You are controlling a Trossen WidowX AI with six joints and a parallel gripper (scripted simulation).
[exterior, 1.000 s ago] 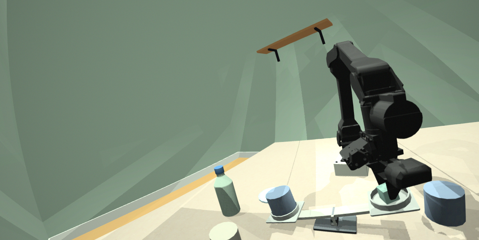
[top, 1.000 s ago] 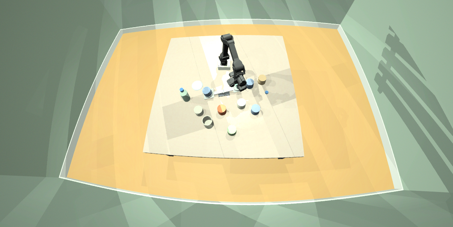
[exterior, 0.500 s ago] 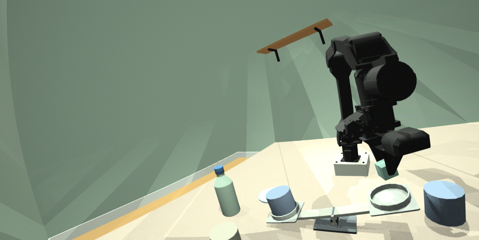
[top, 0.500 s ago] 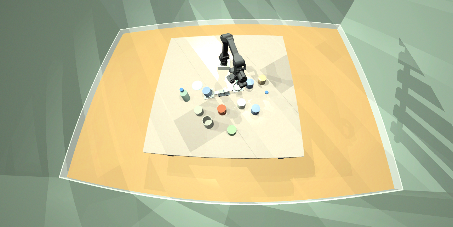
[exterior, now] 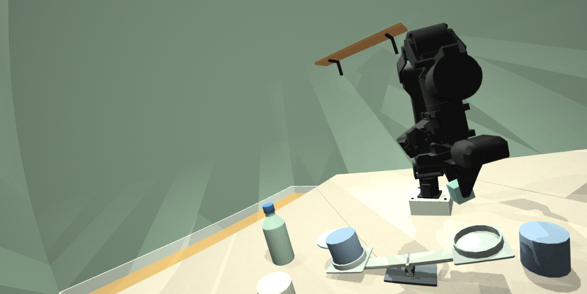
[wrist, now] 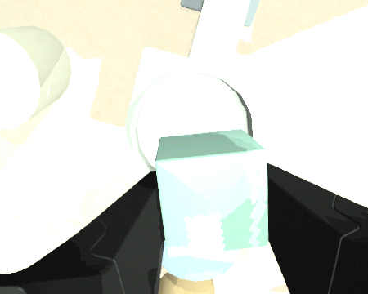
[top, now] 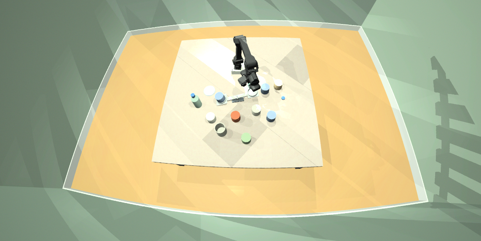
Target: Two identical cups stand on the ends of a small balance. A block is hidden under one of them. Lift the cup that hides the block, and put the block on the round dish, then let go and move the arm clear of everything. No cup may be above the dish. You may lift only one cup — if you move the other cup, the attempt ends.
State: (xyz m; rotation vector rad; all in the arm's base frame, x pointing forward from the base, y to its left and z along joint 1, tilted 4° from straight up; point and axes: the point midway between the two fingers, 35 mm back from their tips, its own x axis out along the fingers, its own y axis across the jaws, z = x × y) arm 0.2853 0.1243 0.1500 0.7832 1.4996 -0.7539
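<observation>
The white round dish lies 40 mm behind my gripper tip, 360 mm to the right of it and 170 mm below it. From my gripper tip the other things lie so: tan cylinder (140 mm behind, 220 mm to the left, 130 mm below); bottle (100 mm ahead, 430 mm to the right, 60 mm below); balance beam (20 mm ahead, 100 mm to the right, 130 mm below).
</observation>
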